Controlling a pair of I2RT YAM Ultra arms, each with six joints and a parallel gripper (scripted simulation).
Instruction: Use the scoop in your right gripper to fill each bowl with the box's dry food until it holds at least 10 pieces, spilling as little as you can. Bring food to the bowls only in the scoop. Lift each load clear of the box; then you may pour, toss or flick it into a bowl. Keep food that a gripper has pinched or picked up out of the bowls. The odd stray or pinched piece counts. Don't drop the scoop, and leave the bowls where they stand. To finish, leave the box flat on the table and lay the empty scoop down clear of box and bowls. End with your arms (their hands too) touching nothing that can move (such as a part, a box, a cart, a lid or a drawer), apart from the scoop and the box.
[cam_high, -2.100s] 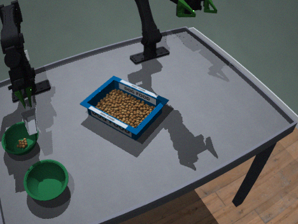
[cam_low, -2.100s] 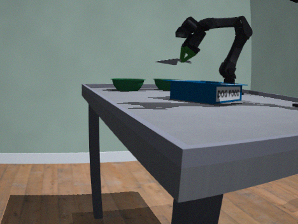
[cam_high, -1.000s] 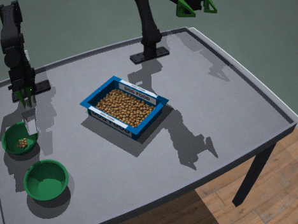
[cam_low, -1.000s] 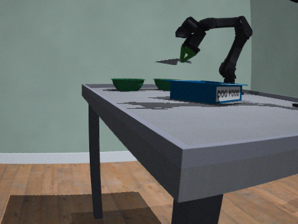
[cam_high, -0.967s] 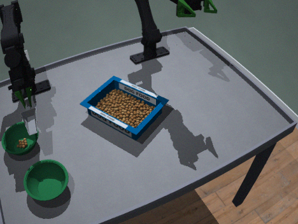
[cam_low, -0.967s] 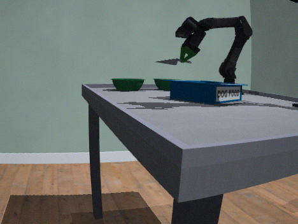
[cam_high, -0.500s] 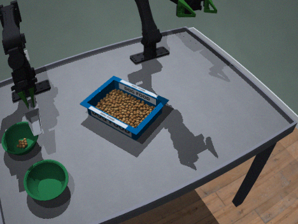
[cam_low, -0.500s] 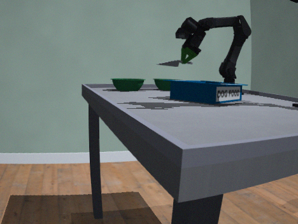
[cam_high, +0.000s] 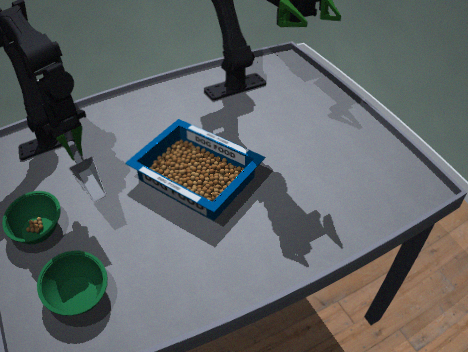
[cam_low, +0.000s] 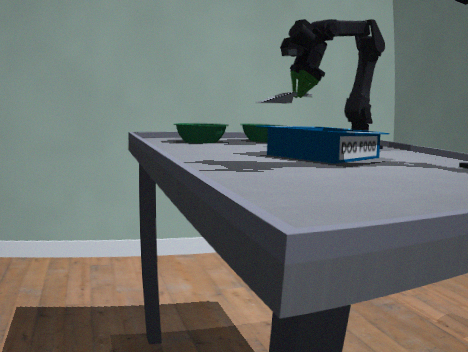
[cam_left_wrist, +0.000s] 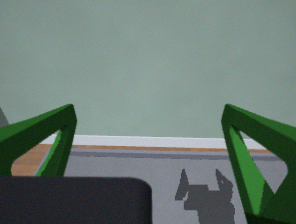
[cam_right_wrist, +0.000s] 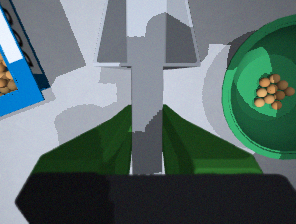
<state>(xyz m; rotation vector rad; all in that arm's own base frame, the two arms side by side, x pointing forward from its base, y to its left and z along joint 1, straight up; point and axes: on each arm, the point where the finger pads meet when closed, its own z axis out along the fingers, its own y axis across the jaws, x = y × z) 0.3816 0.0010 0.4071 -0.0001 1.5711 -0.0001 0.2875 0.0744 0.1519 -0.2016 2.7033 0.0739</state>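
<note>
Right now the grey scoop is 4 cm ahead of my right hand, 1 cm to the left of it and 1 cm below it. The rest, counted from my right hand: box (5 cm ahead, 27 cm to the left, 11 cm below).
</note>
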